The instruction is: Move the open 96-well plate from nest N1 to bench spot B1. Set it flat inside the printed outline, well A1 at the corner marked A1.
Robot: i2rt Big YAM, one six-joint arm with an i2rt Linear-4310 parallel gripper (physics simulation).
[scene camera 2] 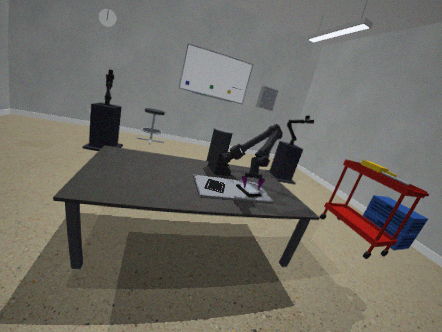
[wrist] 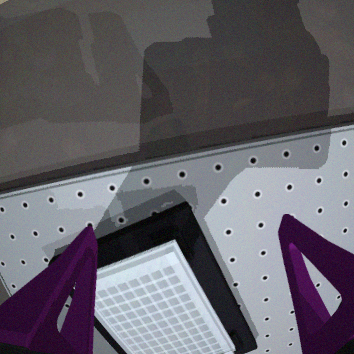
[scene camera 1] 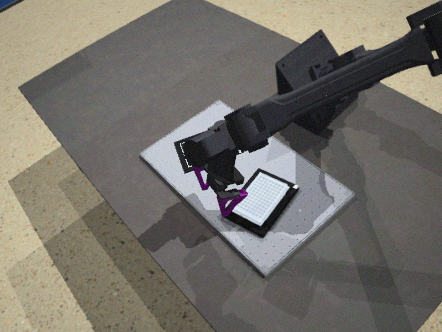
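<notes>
The white 96-well plate lies in a black nest, with a small white mark at one nest corner in scene camera 1. My gripper is open and empty, its purple fingers spread wide, above the nest's end. In the wrist view the left finger overlaps the plate's left edge, and the right finger is over the board to the right of the nest. The black bench spot with a white outline is partly hidden by the arm in scene camera 1.
The nest and bench spot are on a pale perforated board on a dark table. A dark upright panel stands by the arm's base. A red cart stands right of the table.
</notes>
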